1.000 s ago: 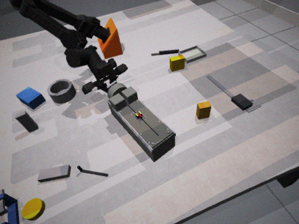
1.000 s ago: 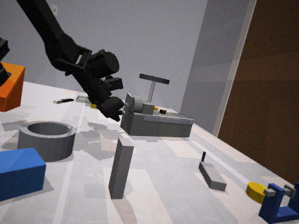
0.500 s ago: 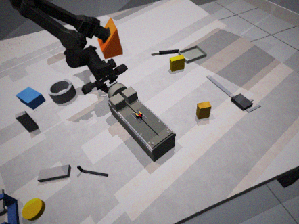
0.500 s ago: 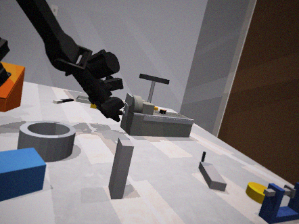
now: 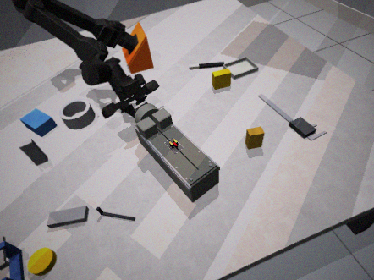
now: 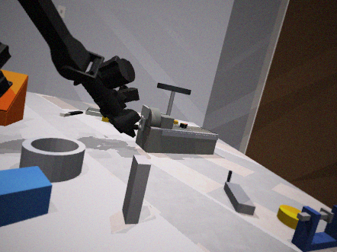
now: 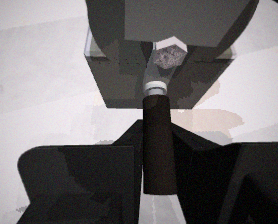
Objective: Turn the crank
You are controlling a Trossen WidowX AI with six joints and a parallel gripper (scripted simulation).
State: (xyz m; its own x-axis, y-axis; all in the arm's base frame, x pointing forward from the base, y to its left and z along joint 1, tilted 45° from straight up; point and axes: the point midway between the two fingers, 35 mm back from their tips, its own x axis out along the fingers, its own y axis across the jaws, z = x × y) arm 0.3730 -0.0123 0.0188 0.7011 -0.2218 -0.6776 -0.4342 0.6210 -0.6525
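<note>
The dark crank handle is 20 mm behind my gripper tip, 10 mm to the right of it and 30 mm above it. Round my gripper tip: black hex key: 260 mm ahead, 130 mm to the right, 20 mm below; then blue block: 130 mm behind, 350 mm to the right, 10 mm below; then red pointer: 160 mm ahead, 70 mm to the left, 50 mm above.
</note>
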